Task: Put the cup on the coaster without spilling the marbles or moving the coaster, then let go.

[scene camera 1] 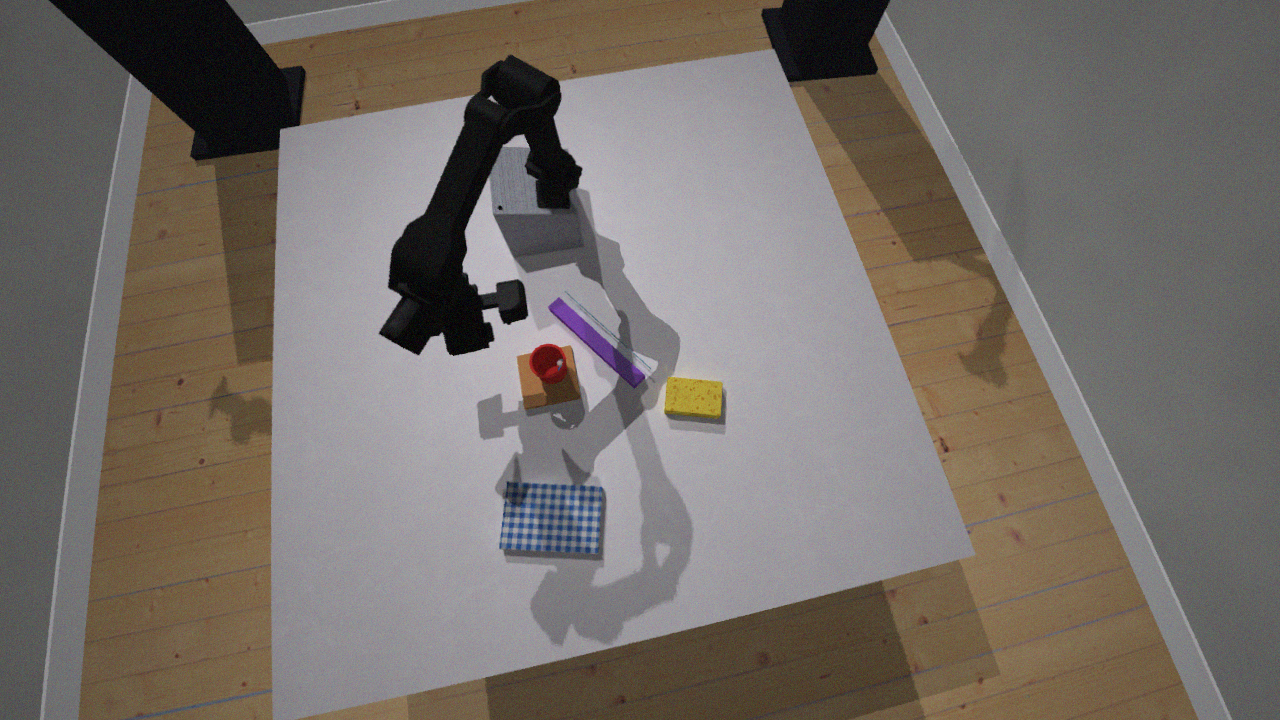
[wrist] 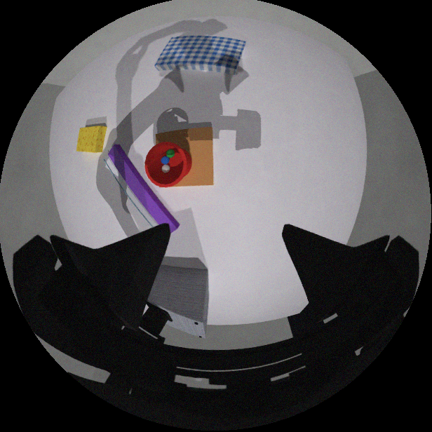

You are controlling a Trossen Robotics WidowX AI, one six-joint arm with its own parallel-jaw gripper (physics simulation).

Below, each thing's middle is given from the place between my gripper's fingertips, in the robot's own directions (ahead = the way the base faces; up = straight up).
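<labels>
The red cup (scene camera 1: 543,361) is 9 cm to the left of my hand and 4 cm ahead of it, and it sits 14 cm below it. Then there is the orange-brown square coaster (scene camera 1: 536,393), which I find 5 cm ahead of my hand, 8 cm to the left of it and 18 cm below it. The purple bar (wrist: 132,183) is 1 cm behind my hand, 17 cm below it and 19 cm to the left of it. Going by their middles, the purple bar is the farthest from my hand of the things named here.
</labels>
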